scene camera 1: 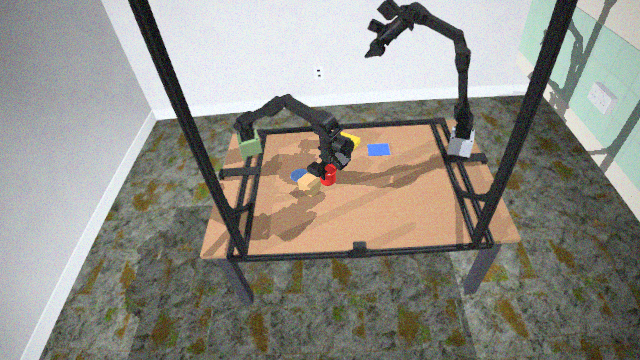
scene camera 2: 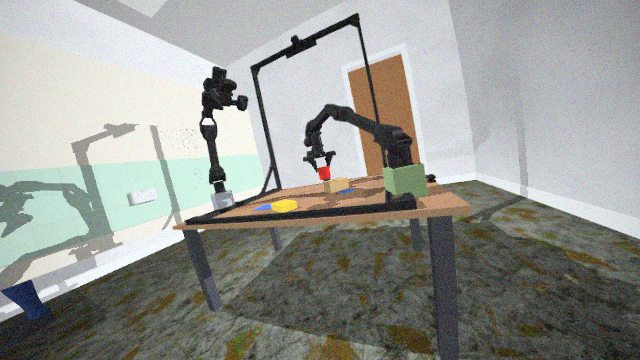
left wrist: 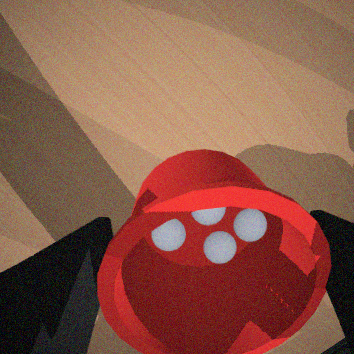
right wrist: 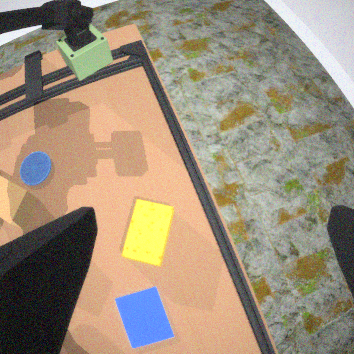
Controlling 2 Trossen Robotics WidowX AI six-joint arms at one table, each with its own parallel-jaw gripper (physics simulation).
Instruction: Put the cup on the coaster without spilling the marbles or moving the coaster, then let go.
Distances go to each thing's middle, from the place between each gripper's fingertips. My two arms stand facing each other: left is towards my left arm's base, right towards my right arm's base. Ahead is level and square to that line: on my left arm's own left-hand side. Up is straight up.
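Relative to the red cup (left wrist: 271, 286), my left hand is 10 mm above it, 10 mm to the right of it and 10 mm short of it. The flat blue square (right wrist: 142, 313) is 110 mm below my left hand, 280 mm ahead of it and 200 mm to the right of it.
From my right hand: flat blue square 440 mm below, 50 mm to the right, 100 mm behind; red cup 340 mm below, 160 mm to the left, 370 mm behind.
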